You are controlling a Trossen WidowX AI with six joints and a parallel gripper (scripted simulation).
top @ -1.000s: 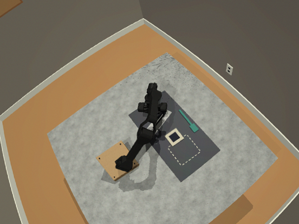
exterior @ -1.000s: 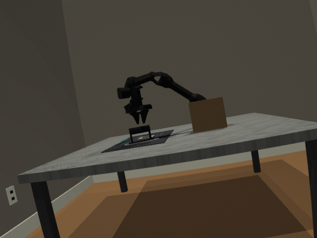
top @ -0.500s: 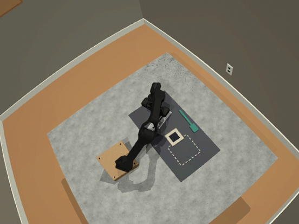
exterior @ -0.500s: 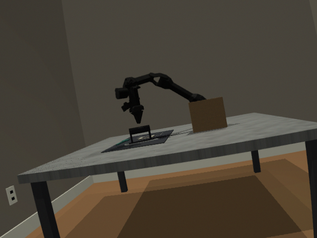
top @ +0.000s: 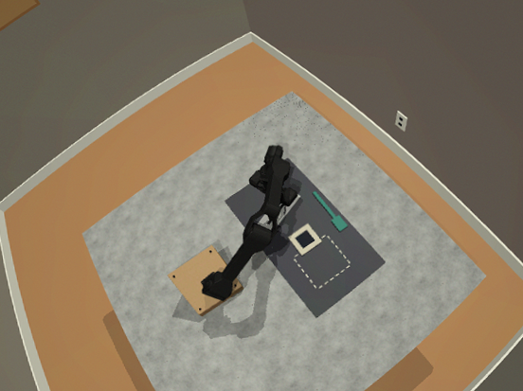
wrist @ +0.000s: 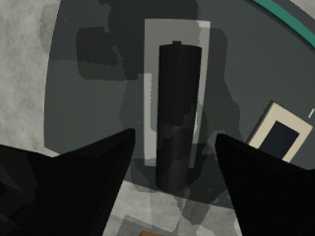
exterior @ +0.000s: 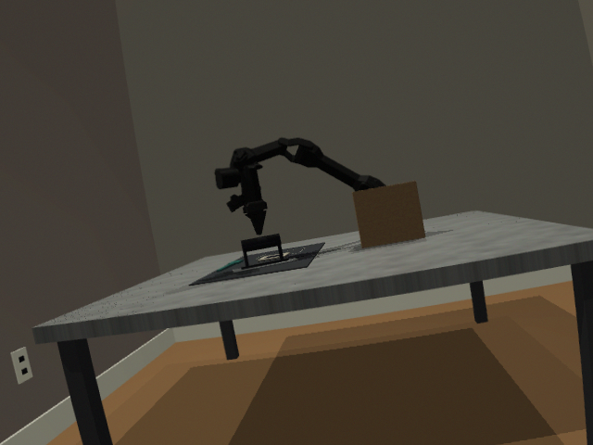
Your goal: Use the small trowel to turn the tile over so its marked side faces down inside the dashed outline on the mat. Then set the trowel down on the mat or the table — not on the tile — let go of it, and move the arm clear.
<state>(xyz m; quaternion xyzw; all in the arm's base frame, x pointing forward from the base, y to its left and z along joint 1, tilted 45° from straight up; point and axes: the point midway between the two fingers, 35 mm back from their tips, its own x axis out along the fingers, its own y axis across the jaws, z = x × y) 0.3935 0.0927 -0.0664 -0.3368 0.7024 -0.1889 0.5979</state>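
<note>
My gripper tip is now 6 cm above the small trowel, 2 cm past it and 1 cm to the left of it. Also, from my gripper tip: dark mat (13 cm to the right, 12 cm below, 1 cm ahead); cream tile (17 cm to the right, 9 cm below, 1 cm behind); teal flat tool (16 cm to the right, 14 cm ahead, 9 cm below).
</note>
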